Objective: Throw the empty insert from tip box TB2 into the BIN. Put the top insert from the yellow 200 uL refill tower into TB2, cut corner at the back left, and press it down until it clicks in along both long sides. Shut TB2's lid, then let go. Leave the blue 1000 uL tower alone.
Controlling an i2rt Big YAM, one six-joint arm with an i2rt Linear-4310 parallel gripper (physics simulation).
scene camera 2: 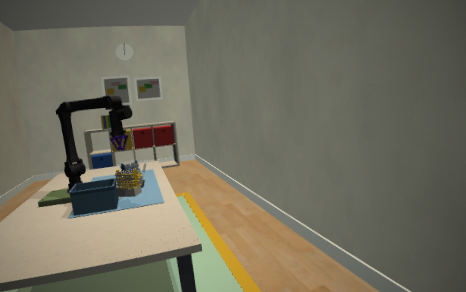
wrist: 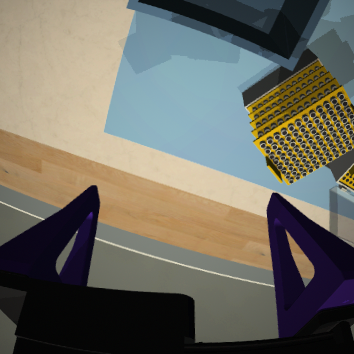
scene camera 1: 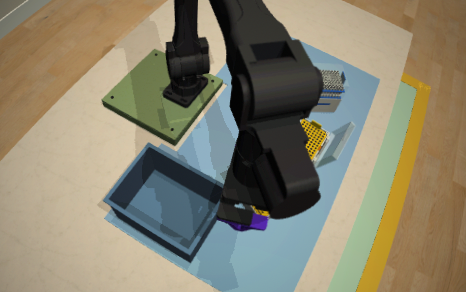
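Observation:
My gripper [scene camera 1: 243, 225] [scene camera 2: 119, 145] [wrist: 184, 197] is open and empty, high above the table, purple fingers wide apart. The yellow 200 uL tower [scene camera 1: 261, 210] [scene camera 2: 128, 179] [wrist: 305, 131] stands at the right of the wrist view, outside the fingers; the arm mostly hides it in scene camera 1. TB2's yellow empty insert [scene camera 1: 314, 139] [wrist: 348, 178] sits in the box, partly hidden or cut off. TB2's clear lid [scene camera 1: 342, 141] [wrist: 342, 212] stands open. The dark blue BIN [scene camera 1: 150, 234] [scene camera 2: 93, 199] [wrist: 220, 37] stands beside the yellow tower.
The blue 1000 uL tower [scene camera 1: 331, 84] [scene camera 2: 131, 166] stands beyond TB2. The arm's base is on a green plate [scene camera 1: 135, 97] [scene camera 2: 52, 198]. A blue mat [scene camera 1: 310, 210] [scene camera 2: 150, 192] [wrist: 175, 110] lies under the boxes. The arm [scene camera 1: 280, 95] [scene camera 2: 85, 106] reaches over them.

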